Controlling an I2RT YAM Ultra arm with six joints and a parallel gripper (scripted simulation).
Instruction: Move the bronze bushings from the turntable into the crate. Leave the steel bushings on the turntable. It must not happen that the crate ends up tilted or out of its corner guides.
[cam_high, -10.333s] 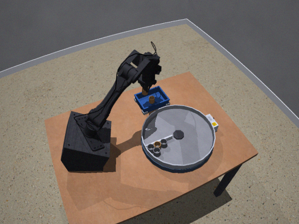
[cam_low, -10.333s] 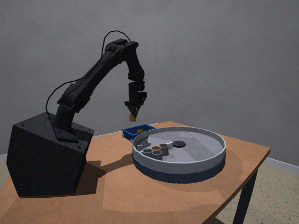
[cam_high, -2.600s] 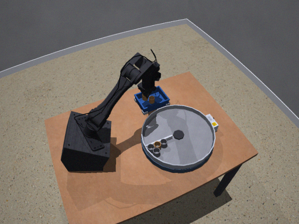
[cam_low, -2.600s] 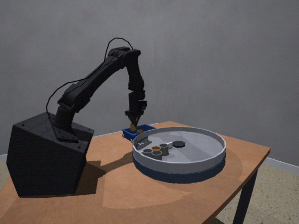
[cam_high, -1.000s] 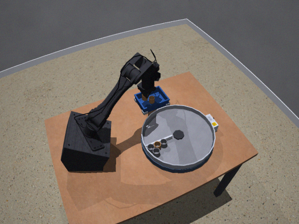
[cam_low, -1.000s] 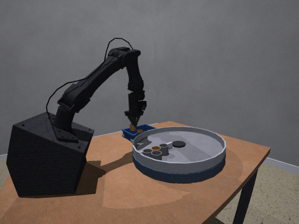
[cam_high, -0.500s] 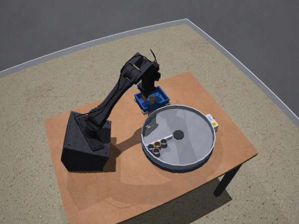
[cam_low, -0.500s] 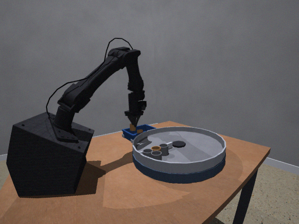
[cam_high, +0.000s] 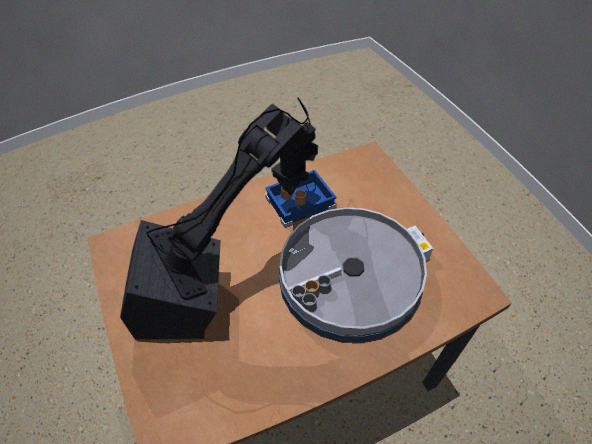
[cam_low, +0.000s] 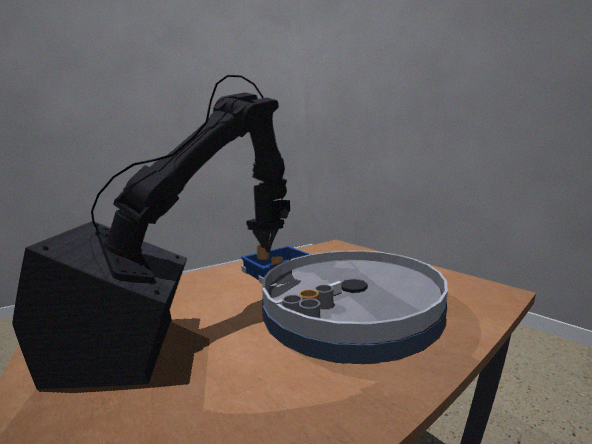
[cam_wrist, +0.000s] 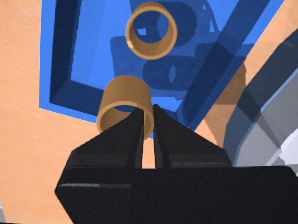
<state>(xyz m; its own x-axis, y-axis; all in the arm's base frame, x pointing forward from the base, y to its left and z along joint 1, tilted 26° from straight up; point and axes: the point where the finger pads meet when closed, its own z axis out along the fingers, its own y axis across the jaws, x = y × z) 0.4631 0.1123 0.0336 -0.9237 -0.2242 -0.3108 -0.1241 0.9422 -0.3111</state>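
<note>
Now: hand 5 cm short of the blue crate, 1 cm to the right of it and 6 cm above it. Also, from my hand: grey turntable: 3 cm behind, 33 cm to the right, 3 cm below.
</note>
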